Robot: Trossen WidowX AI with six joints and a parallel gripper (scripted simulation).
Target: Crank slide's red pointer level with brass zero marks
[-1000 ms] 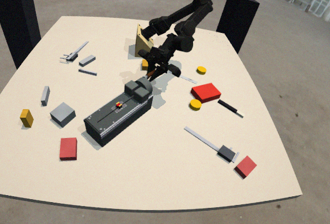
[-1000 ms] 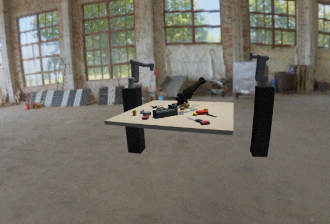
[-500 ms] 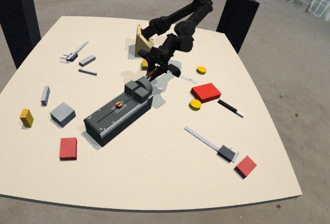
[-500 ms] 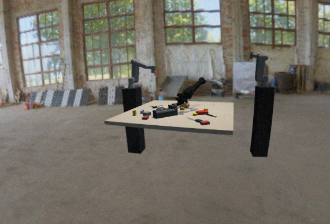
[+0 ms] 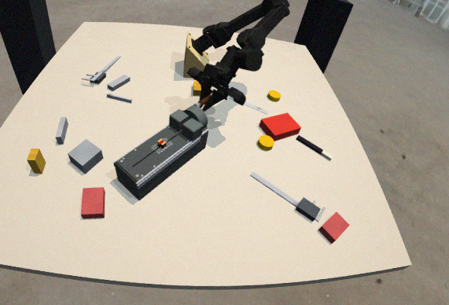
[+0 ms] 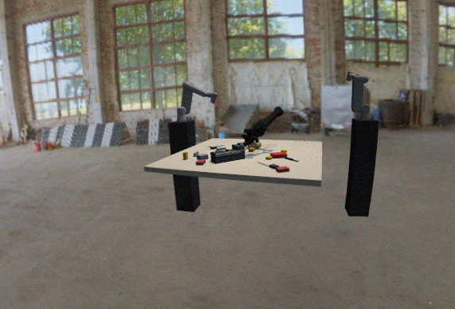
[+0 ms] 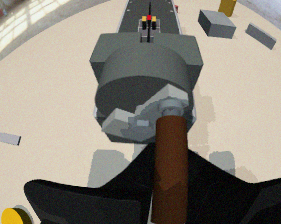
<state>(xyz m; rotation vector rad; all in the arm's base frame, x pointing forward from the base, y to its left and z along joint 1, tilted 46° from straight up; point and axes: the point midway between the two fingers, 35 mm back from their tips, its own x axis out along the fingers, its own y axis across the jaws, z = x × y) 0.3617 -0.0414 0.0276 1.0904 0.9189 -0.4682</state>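
Right now the crank is 20 mm above my gripper tip. Round my gripper tip: brown handle 30 mm above, 10 mm to the left, 10 mm behind; then grey bar 210 mm to the left, 140 mm behind, 90 mm below; then red pointer 120 mm to the right, 120 mm ahead, 10 mm below.
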